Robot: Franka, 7 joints.
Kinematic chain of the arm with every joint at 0, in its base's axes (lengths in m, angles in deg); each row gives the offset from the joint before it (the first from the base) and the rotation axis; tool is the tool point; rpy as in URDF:
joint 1: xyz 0 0 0.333 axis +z
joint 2: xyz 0 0 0 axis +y
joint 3: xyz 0 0 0.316 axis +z
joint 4: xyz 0.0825 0 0 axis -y
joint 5: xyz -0.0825 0 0.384 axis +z
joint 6: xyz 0 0 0 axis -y
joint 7: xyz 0.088 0 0 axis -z
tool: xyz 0 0 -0.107 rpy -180 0 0
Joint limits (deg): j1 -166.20..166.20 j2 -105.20..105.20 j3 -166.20..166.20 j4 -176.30..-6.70 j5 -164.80..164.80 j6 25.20..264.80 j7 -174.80..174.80
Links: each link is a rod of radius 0.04 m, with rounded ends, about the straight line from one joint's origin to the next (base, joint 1, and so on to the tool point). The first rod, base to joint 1, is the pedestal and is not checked.
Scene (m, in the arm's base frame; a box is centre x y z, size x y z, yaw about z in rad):
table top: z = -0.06
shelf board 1: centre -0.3 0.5 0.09 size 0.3 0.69 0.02 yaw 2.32
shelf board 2: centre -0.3 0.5 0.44 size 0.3 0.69 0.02 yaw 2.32
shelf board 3: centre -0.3 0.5 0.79 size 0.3 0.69 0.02 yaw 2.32
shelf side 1: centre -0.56 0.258 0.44 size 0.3 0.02 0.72 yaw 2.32
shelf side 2: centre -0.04 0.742 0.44 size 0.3 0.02 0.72 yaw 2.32
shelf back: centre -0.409 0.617 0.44 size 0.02 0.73 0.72 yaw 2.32
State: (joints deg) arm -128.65 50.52 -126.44 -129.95 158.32 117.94 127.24
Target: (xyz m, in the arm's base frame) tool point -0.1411 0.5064 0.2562
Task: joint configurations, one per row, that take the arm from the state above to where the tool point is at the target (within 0.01 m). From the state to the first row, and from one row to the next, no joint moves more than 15 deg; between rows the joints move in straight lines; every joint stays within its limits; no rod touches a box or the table.
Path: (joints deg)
1: -122.44 65.22 -135.76 -142.67 158.61 121.43 127.24
2: -116.23 79.91 -145.08 -155.40 158.91 124.92 127.24
3: -117.53 66.41 -144.83 -156.42 159.01 126.15 127.24
4: -118.82 52.90 -144.58 -157.45 159.11 127.37 127.24
5: -120.12 39.39 -144.33 -158.48 159.21 128.60 127.24
6: -121.42 25.88 -144.08 -159.51 159.31 129.83 127.24
7: -122.71 12.37 -143.82 -160.53 159.41 131.06 127.24
8: -121.24 -2.09 -140.27 -148.08 159.51 127.17 127.24
9: -119.76 -16.55 -136.72 -135.62 159.61 123.29 127.24

